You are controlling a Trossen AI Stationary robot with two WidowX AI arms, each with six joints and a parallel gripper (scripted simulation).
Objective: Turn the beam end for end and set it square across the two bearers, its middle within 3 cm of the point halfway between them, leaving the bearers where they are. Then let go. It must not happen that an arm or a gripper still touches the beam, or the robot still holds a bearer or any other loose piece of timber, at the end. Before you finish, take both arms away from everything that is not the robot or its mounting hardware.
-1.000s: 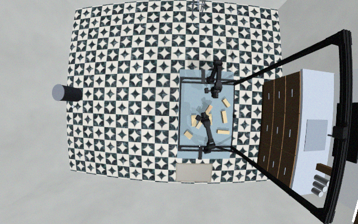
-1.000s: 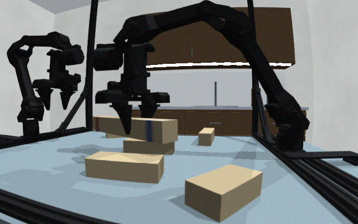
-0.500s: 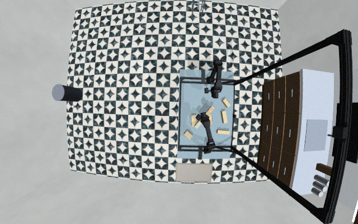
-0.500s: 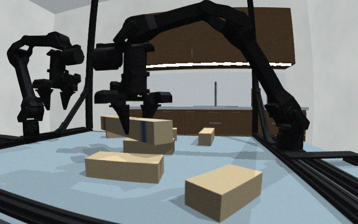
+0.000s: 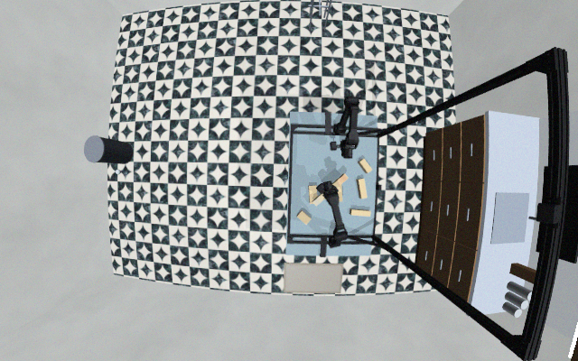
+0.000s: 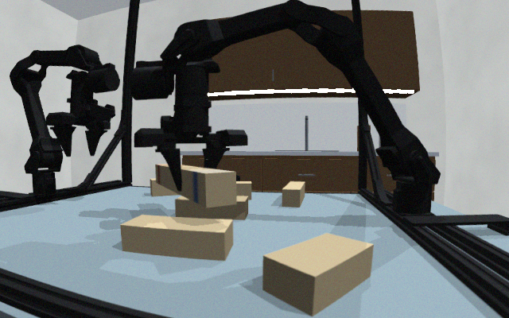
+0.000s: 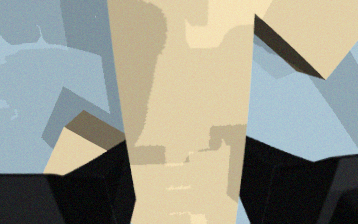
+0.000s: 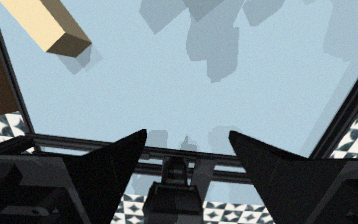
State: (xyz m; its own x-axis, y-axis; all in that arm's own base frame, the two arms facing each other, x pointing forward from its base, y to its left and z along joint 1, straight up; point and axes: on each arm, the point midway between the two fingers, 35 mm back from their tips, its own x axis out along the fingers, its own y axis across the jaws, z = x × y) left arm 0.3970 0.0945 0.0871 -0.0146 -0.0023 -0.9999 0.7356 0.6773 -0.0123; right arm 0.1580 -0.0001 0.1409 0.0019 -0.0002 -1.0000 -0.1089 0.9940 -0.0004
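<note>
The beam lies 40 mm behind my left hand, 30 mm to the right of it and 20 mm below it.
</note>
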